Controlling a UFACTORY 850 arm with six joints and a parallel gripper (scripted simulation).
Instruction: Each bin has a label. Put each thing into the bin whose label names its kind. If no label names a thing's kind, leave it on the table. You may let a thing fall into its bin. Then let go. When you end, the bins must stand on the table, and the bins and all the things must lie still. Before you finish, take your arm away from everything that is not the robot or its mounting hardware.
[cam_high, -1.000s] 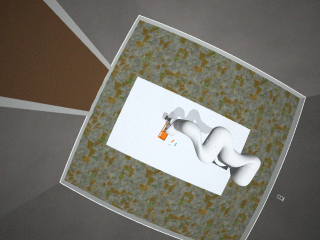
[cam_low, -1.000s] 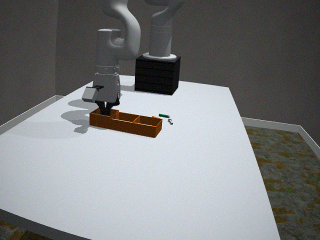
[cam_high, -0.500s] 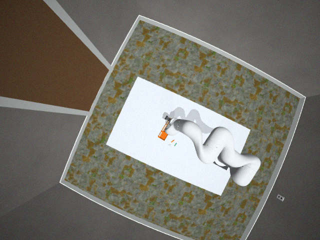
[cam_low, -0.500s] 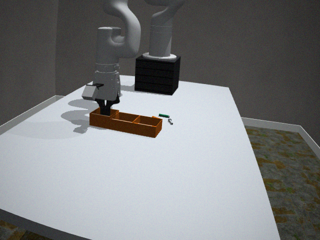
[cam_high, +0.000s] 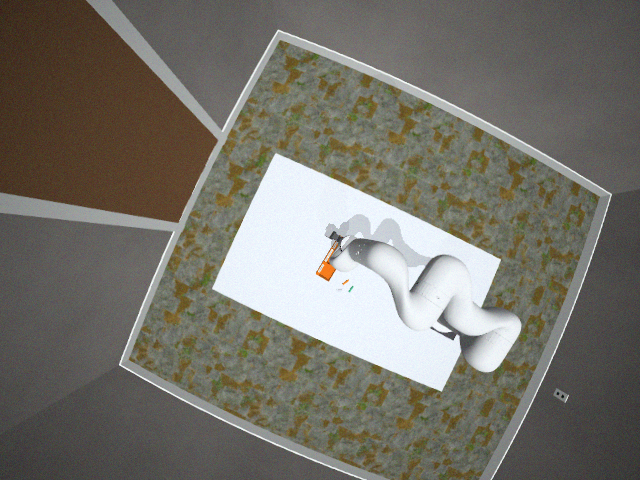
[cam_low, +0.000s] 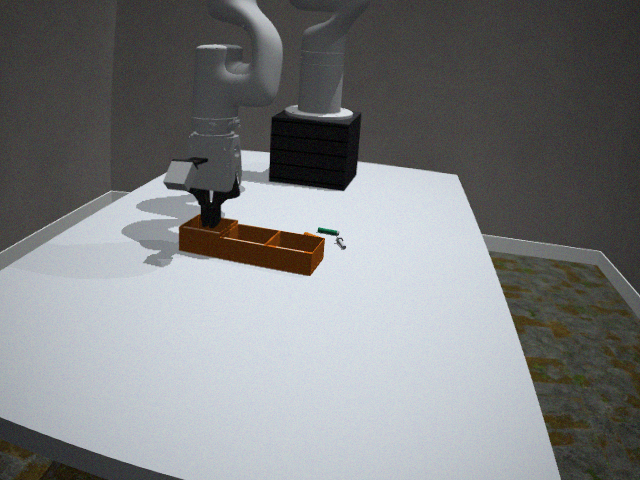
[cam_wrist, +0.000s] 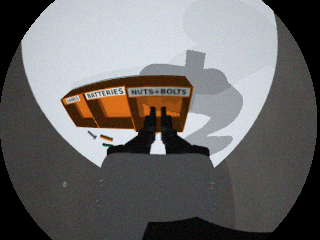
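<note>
Right now my hand is 80 mm to the right of the three joined orange bins, 40 mm above it and 10 mm short of it. The rest, counted from my hand: pale dotted tile 80 mm behind, 60 mm below, 10 mm to the right; then orange stick 180 mm to the left, 110 mm behind, 60 mm below; then blue USB stick 70 mm behind, 60 mm to the left, 60 mm below.
</note>
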